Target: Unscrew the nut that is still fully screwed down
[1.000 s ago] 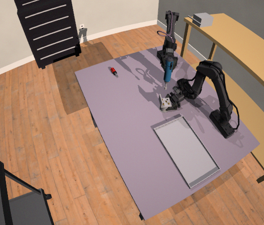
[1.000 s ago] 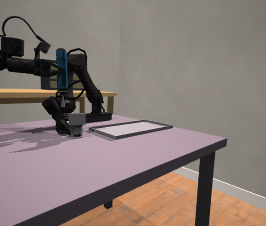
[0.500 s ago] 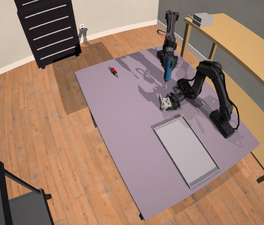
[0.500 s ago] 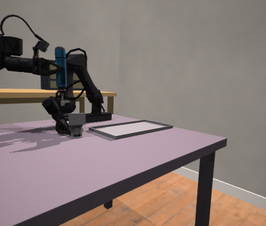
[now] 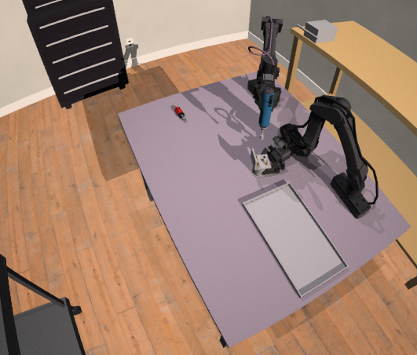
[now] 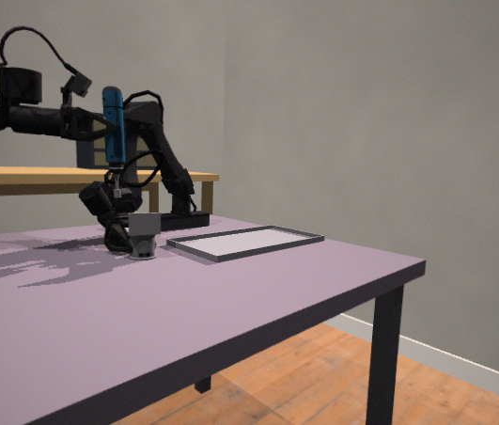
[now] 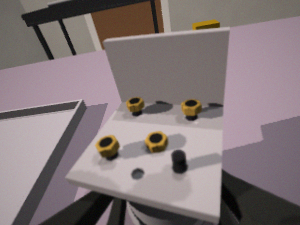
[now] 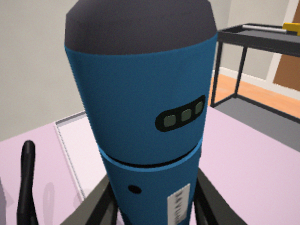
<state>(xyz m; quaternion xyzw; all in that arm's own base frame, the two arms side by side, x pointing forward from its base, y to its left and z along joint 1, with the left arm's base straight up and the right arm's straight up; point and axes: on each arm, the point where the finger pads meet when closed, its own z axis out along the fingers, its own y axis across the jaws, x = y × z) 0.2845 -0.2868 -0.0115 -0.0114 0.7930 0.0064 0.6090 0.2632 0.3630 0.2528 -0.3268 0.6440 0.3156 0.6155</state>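
Observation:
Right now my left hand is 1 cm below the joint module. From my left hand the other things lie so: shallow tray: 3 cm ahead, 32 cm to the left, 2 cm below; white L-shaped bracket: 5 cm above; socket: 2 cm behind, 5 cm to the right, 14 cm above.

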